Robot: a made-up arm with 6 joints.
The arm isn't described. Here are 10 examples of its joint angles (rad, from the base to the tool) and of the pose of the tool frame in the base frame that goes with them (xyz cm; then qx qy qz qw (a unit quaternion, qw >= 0)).
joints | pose
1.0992 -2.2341 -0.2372 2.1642 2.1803 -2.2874 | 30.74 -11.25 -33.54 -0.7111 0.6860 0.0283 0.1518
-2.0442 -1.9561 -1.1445 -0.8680 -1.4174 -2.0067 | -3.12 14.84 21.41 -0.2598 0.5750 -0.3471 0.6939
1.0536 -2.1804 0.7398 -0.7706 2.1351 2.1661 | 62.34 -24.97 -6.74 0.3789 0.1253 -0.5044 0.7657
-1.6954 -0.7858 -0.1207 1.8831 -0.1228 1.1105 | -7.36 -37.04 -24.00 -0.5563 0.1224 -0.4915 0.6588
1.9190 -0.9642 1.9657 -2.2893 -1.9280 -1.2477 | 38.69 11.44 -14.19 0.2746 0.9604 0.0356 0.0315
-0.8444 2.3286 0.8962 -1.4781 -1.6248 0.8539 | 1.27 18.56 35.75 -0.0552 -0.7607 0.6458 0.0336
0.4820 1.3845 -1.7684 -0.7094 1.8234 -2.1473 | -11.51 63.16 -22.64 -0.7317 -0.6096 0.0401 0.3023
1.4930 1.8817 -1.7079 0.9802 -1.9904 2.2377 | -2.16 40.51 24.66 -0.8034 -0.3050 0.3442 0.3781
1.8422 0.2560 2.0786 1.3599 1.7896 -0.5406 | 29.41 33.19 6.30 -0.0886 0.6408 -0.5669 0.5100
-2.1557 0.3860 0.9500 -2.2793 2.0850 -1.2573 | 40.56 -1.97 34.09 -0.1077 0.3877 -0.6310 0.6633
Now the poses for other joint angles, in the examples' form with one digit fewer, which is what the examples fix.
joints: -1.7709 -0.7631 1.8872 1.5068 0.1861 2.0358
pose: 0.6 -41.9 20.3 0.536 -0.323 -0.494 0.604
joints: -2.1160 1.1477 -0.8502 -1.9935 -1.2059 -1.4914
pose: -2.5 -5.9 38.3 0.518 -0.478 -0.648 0.289
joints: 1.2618 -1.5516 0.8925 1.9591 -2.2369 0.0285
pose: 31.2 9.3 32.8 0.534 0.615 -0.464 0.349
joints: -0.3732 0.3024 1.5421 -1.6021 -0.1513 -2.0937
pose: -20.1 -31.3 7.3 0.776 -0.279 -0.300 0.479
